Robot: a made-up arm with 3 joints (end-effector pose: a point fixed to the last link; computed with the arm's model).
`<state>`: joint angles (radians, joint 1 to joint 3).
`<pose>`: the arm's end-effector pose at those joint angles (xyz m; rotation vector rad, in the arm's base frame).
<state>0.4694 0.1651 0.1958</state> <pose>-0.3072 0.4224 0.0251 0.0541 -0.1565 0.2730</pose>
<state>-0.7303 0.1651 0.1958</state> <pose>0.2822 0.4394 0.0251 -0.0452 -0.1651 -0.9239</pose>
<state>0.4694 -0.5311 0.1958</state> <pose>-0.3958 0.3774 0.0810 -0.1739 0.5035 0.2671</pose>
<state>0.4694 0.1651 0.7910</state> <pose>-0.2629 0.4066 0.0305 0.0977 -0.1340 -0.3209</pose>
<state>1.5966 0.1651 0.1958</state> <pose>-0.5133 -0.0962 0.0251 0.1401 -0.1120 1.3974</pose>
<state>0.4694 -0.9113 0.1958</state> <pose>-0.4238 0.3632 0.1358 -0.2984 0.8639 0.2544</pose>
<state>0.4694 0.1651 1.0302</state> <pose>-0.2489 0.3934 0.0315 0.1140 -0.1224 -0.5595</pose>
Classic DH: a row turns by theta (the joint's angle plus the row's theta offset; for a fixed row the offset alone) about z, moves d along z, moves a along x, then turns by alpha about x. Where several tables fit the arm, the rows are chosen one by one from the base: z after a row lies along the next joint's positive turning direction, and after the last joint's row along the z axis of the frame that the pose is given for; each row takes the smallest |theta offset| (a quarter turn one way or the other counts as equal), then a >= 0, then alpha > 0; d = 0 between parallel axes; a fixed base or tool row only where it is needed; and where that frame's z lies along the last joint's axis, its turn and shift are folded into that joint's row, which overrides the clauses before.
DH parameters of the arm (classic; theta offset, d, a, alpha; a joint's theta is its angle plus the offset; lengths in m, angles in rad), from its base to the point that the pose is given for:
joint 1: 0 0.19 -0.0555 1.5708
joint 2: 0 -0.4451 -0.0933 1.5708
joint 3: -1.2596 0 0.0807 3.1416
tool (fixed): -1.2596 -0.1582 0 0

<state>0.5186 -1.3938 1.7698</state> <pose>-0.3880 0.2457 0.1847 -1.3427 0.6103 -1.0319</pose>
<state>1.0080 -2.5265 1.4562</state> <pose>-0.4353 0.1147 0.3274 -2.3920 0.8426 -0.1790</pose>
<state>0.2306 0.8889 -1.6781</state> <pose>-0.1457 0.4398 -0.0435 -0.6820 -0.7718 1.7647</pose>
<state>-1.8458 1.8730 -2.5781</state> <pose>0.3401 -0.2432 0.0889 -1.5258 1.1388 0.5015</pose>
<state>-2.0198 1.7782 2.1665</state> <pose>0.2967 -0.2632 0.1799 -0.1500 2.0411 1.4393</pose>
